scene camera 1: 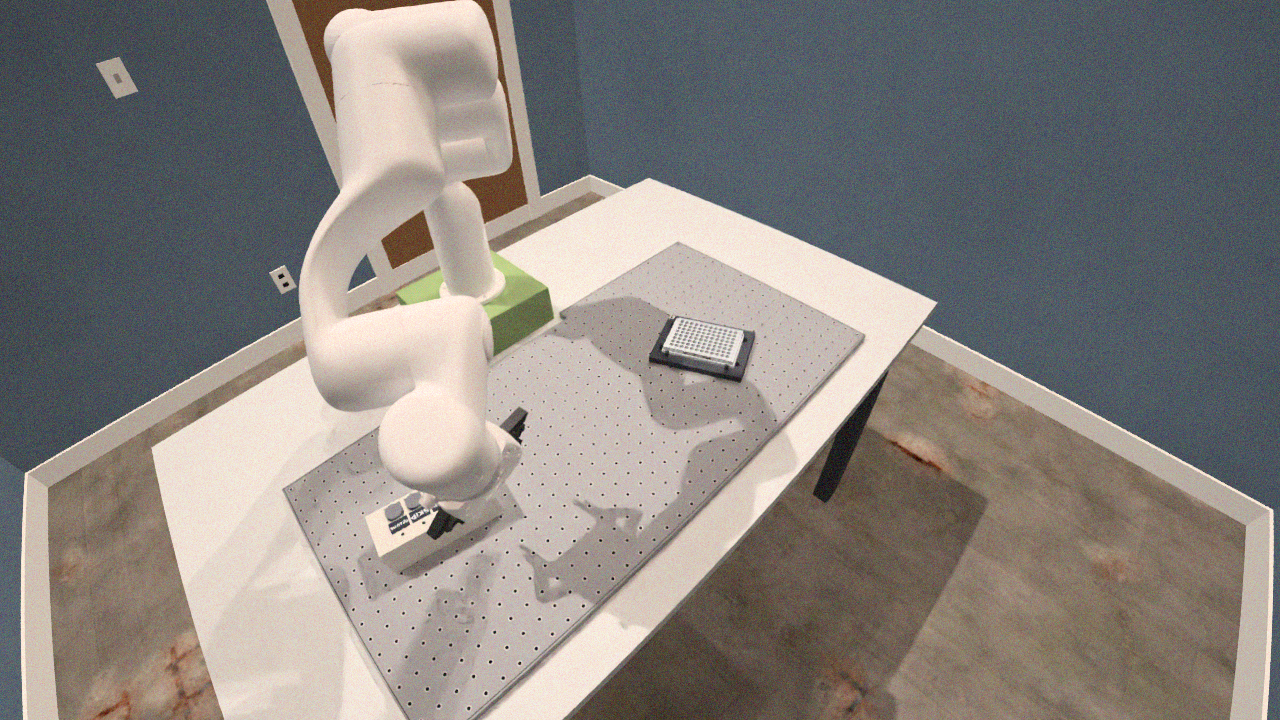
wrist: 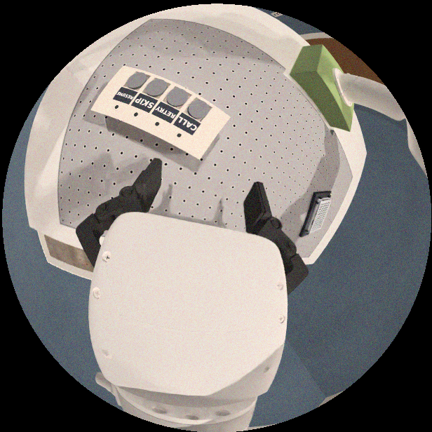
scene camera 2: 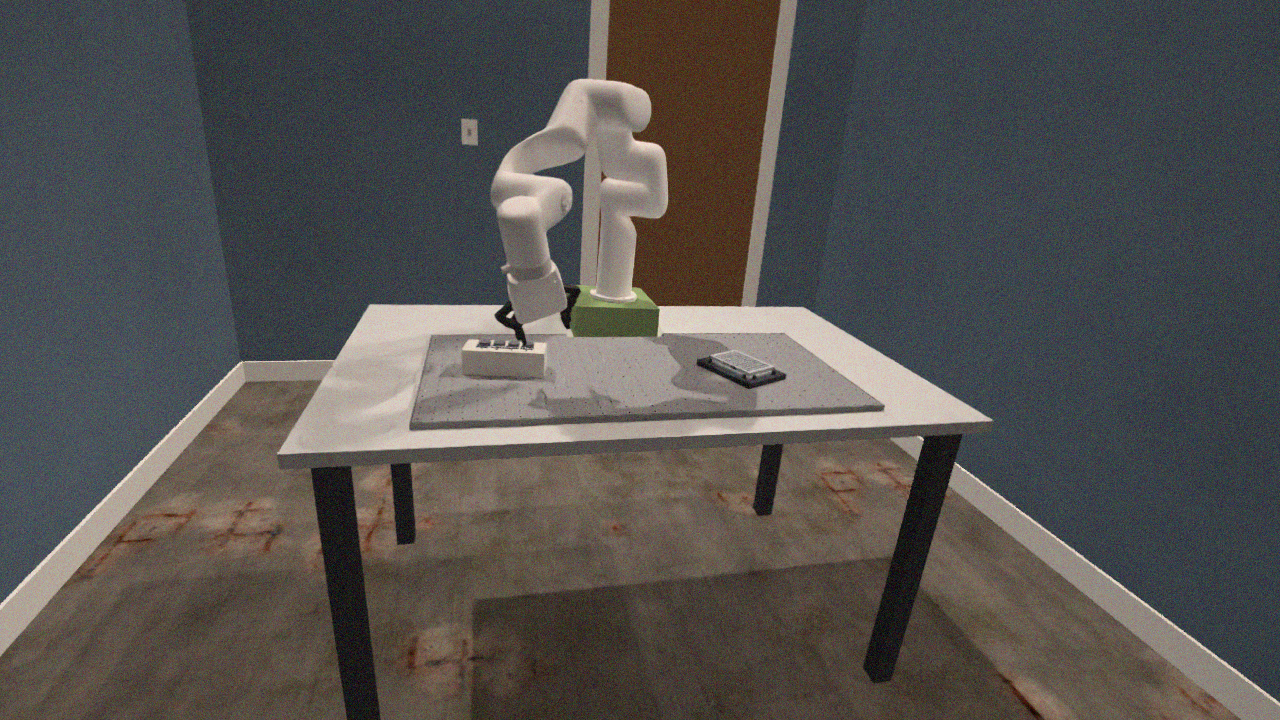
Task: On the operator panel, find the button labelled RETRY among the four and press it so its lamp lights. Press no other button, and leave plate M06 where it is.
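Where they show: gripper, fingertip midpoint: [scene camera 2: 544,332]; arm's base, link origin: [scene camera 1: 473,288] [scene camera 2: 613,296].
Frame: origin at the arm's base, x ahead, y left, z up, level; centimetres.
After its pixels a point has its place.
The cream operator panel [scene camera 1: 417,553] {x 40.1, y -31.0, z -5.1 cm} [scene camera 2: 503,362] {x 40.5, y -26.6, z -3.9 cm} [wrist: 214,131] has four grey round buttons. In the wrist view the labels read upside down, left to right: RESUME, SKIP, RETRY, CALL. The RETRY button [wrist: 177,97] is third from the left there, and its small lamp [wrist: 157,123] is dark, like the others. In scene camera 1 the arm hides RETRY. My gripper [scene camera 1: 478,472] {x 42.5, y -18.5, z 3.4 cm} [scene camera 2: 545,333] {x 42.5, y -18.5, z 3.4 cm} [wrist: 205,180] is open and empty; in scene camera 2 one finger appears close above the panel's right end. The white plate [scene camera 1: 704,340] {x 36.7, y 25.2, z -4.5 cm} [scene camera 2: 742,362] {x 36.8, y 25.5, z -4.5 cm} [wrist: 321,215] sits in a dark holder; no M06 marking is legible.
The grey perforated board [scene camera 1: 590,429] {x 37.4, y -0.4, z -6.9 cm} [scene camera 2: 626,385] {x 45.0, y -1.6, z -6.8 cm} [wrist: 240,90] lies under the panel and the plate's holder, on the white table [scene camera 1: 716,210] {x 1.4, y 66.2, z -8.2 cm} [scene camera 2: 358,367] {x 33.5, y -57.0, z -8.1 cm}. A green block [scene camera 1: 523,313] {x 10.2, y 4.7, z -2.8 cm} [scene camera 2: 614,320] {x 10.6, y -0.6, z -3.5 cm} [wrist: 312,75] stands under the arm's base at the rear.
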